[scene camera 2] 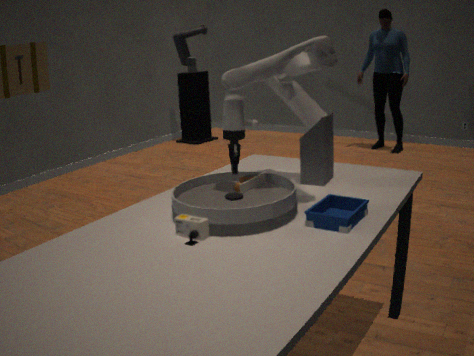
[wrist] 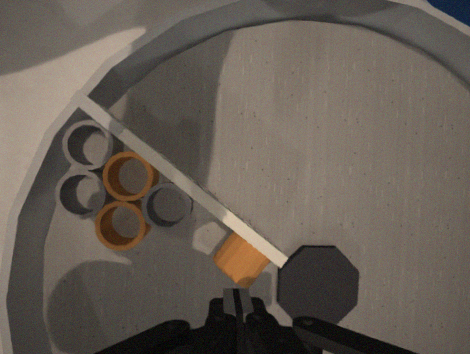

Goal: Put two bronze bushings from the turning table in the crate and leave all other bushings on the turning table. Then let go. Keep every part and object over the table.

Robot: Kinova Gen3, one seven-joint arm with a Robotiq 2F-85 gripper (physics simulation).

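Places are measured from the arm's base along level axes (x ahead, y left, z up), in centimetres.
Pixels of known places: gripper, fingertip midpoint: (scene camera 2: 234,174) (wrist: 235,306); arm's base, link origin: (scene camera 2: 318,123).
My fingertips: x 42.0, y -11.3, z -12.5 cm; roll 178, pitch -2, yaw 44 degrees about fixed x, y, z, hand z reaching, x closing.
For each thing: its middle in the pictures, then the offset to it from my fingertips. "*": a spot on its surface instead. Level surfaces: height alone.
- bronze bushing, body centre: (wrist: 242,258) (scene camera 2: 239,187) dx -0.3, dy +1.6, dz -4.6 cm
- blue crate, body centre: (scene camera 2: 338,212) dx -4.3, dy +38.0, dz -8.9 cm
- divider bar, surface spot: (wrist: 185,189) * dx -6.4, dy +2.6, dz -2.7 cm
- dark hub, body centre: (wrist: 317,286) (scene camera 2: 234,196) dx +5.7, dy +3.8, dz -5.8 cm
- small white box-shaped device, surface spot: (scene camera 2: 192,226) * dx +30.8, dy +7.7, dz -7.2 cm
- white table's, surface height: dz -11.4 cm
Two bronze bushings (wrist: 129,155) (wrist: 100,227) stand upright on the turning table (scene camera 2: 235,216) (wrist: 340,125), among three grey bushings (wrist: 66,137) (wrist: 60,200) (wrist: 189,210). Another bronze bushing (wrist: 241,259) (scene camera 2: 237,186) lies on its side against the pale divider bar, near the dark hub. My gripper (wrist: 235,306) (scene camera 2: 235,173) is shut and empty, pointing down above the turning table, close beside the lying bushing in the wrist view. The blue crate (scene camera 2: 333,220) stands on the table to the right of the turning table; its visible inside shows no bushing.
The divider bar (wrist: 185,189) runs from the raised rim to the dark hub (wrist: 318,282) (scene camera 2: 234,196). A small white box-shaped device (scene camera 2: 192,226) stands at the turning table's front. The arm's grey pedestal (scene camera 2: 317,152) is behind the crate. The white table's (scene camera 2: 150,295) right edge runs beyond the crate.
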